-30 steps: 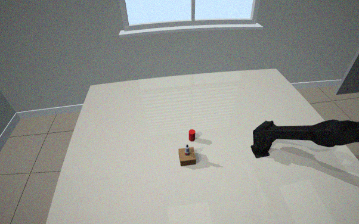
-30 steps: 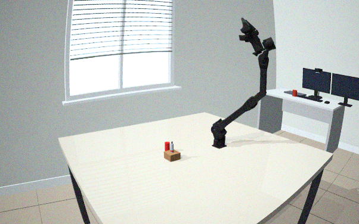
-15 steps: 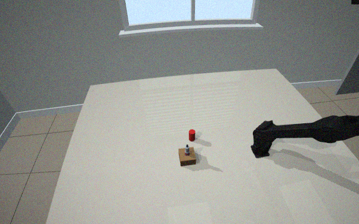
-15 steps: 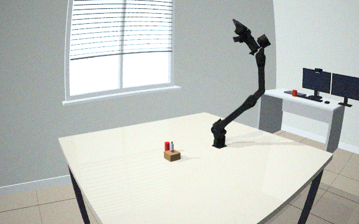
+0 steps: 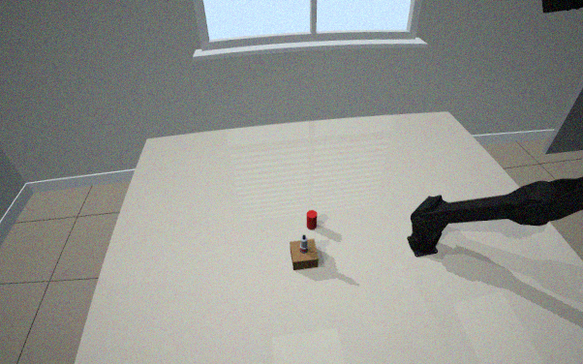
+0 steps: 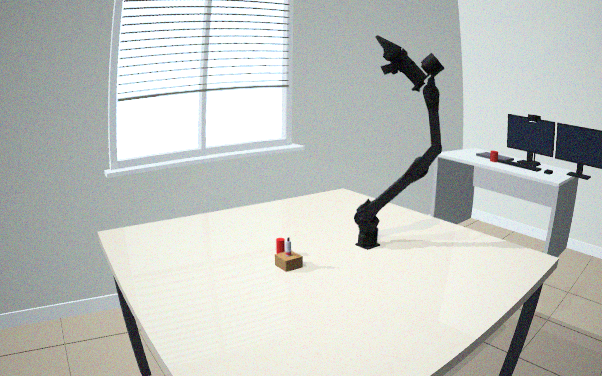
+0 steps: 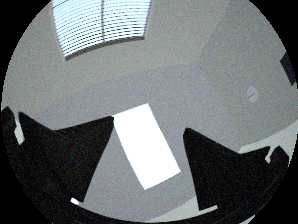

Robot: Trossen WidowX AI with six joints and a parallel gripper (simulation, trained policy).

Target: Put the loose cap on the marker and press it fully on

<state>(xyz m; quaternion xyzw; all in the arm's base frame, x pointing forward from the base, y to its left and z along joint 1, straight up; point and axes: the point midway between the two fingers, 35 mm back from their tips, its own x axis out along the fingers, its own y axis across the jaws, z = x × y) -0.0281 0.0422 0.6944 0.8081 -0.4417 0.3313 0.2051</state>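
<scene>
Now: gripper tip 290 mm short of the red cap, 140 mm to the left of it and 690 mm above it. Also, from my gripper tip: holder block: 330 mm ahead, 40 mm to the right, 700 mm below.
</scene>
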